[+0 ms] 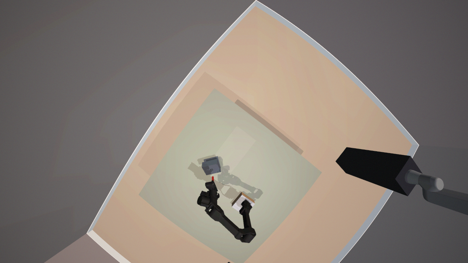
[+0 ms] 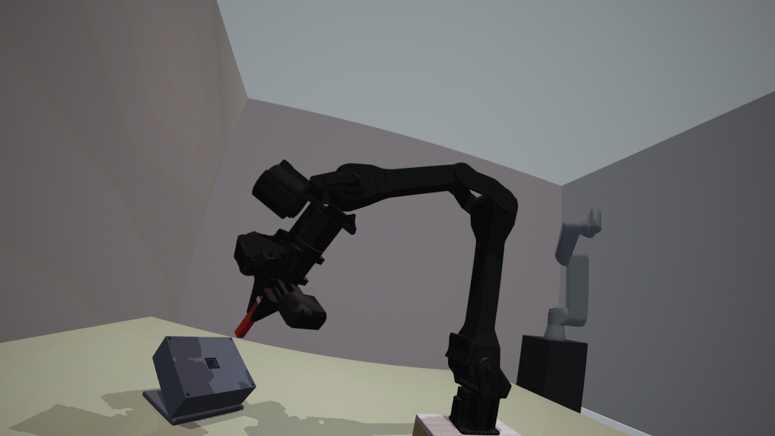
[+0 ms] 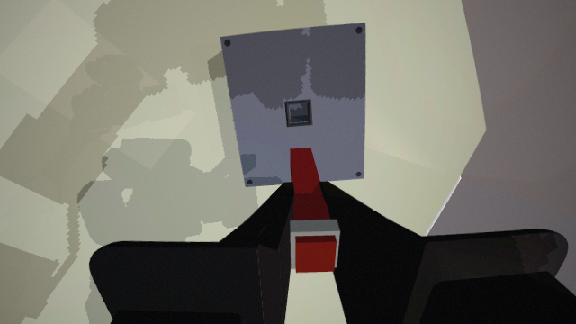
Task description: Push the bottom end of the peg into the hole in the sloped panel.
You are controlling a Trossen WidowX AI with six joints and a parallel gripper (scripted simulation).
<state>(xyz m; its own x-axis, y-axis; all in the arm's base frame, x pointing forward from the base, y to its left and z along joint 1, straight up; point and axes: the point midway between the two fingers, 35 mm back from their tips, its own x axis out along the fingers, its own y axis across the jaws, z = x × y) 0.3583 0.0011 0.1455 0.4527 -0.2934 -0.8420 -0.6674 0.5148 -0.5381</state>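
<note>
My gripper tip is now 7 cm short of the grey sloped panel, 4 cm to the left of it and 12 cm above it. Also, from my gripper tip: square peg: 1 cm behind, 1 cm above.
</note>
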